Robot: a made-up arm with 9 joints.
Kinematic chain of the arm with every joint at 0, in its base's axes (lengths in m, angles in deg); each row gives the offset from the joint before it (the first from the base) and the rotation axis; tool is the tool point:
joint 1: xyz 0 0 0.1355 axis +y
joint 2: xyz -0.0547 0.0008 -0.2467 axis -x
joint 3: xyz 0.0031 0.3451 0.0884 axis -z
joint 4: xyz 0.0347 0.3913 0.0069 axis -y
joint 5: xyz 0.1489 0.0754 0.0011 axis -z
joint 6: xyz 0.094 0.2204 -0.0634 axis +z
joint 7: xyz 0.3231 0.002 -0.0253 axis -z
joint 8: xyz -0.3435 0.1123 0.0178 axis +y
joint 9: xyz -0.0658 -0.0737 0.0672 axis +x
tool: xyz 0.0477 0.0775 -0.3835
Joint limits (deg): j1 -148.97..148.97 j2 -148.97..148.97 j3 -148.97..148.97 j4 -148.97..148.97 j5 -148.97..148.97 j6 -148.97..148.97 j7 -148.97..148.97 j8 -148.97..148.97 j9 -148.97..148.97
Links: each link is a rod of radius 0.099 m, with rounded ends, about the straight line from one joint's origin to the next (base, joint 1, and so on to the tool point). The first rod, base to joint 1, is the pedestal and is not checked.
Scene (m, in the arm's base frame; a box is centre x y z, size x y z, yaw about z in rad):
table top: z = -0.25
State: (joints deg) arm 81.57 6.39 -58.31 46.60 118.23 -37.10 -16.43 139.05 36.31
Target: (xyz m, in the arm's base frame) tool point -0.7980 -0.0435 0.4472
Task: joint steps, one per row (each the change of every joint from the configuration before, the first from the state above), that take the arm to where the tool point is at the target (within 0.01 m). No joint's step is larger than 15 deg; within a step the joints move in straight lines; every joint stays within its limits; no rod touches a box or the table.
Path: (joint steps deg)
1: 1.78 8.89 1.21 3.66 6.15 -8.99 12.95 0.27 7.00
2: 1.79 8.90 1.21 3.66 6.15 -9.00 12.96 0.26 7.01
3: 1.78 8.89 1.21 3.66 6.14 -8.99 12.95 0.27 7.00
4: 1.78 8.89 1.21 3.65 6.15 -8.99 12.95 0.26 7.01
5: 1.78 8.89 1.21 3.66 6.15 -9.00 12.96 0.27 7.00

